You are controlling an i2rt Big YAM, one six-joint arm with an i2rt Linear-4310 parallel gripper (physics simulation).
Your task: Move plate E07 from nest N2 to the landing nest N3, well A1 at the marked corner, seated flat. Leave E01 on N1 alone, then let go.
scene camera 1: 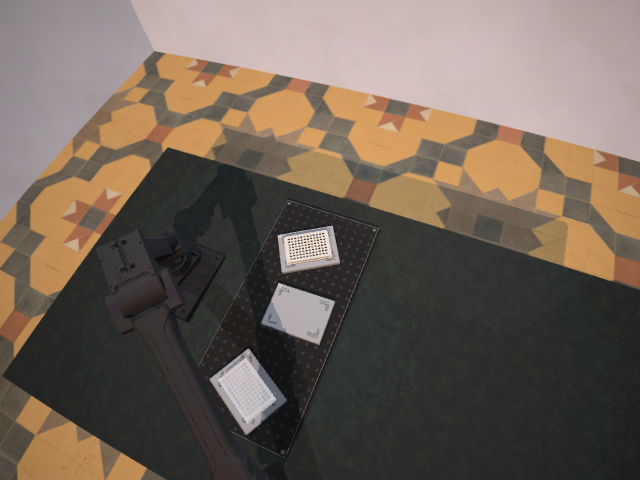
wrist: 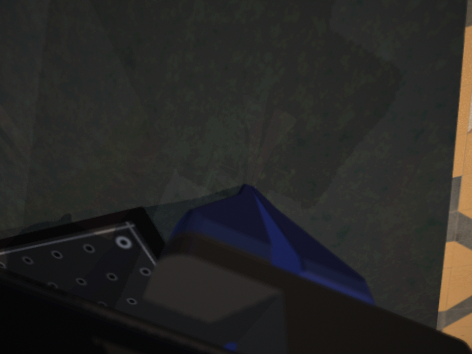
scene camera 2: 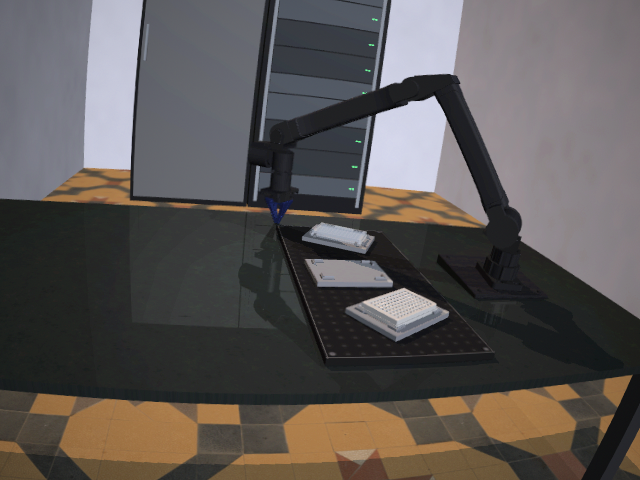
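A cream well plate (scene camera 1: 308, 248) (scene camera 2: 400, 305) sits on a grey nest (scene camera 1: 335, 254) (scene camera 2: 439, 313) at one end of the board. A whiter, translucent-looking plate (scene camera 1: 248, 390) (scene camera 2: 341, 233) sits on another nest (scene camera 1: 279, 399) (scene camera 2: 330, 244) at the other end. The bare nest between them (scene camera 1: 298, 314) (scene camera 2: 351, 273) has corner brackets and carries no plate. No plate or nest labels are readable, so I cannot tell which plate is E07. My gripper (scene camera 2: 277, 222) (wrist: 244, 195) is shut and empty, its blue fingertips together near the board's corner beside the whiter plate's nest. In scene camera 1 the fingers are not visible.
The nests stand on a black perforated board (scene camera 1: 356, 237) (scene camera 2: 408, 348) (wrist: 95, 265) on a dark table (scene camera 1: 465, 361) (scene camera 2: 180, 310) (wrist: 200, 100). The arm's base (scene camera 1: 204, 276) (scene camera 2: 509, 286) stands beside the board. A cabinet (scene camera 2: 196, 103) and a server rack (scene camera 2: 262, 103) stand behind the table.
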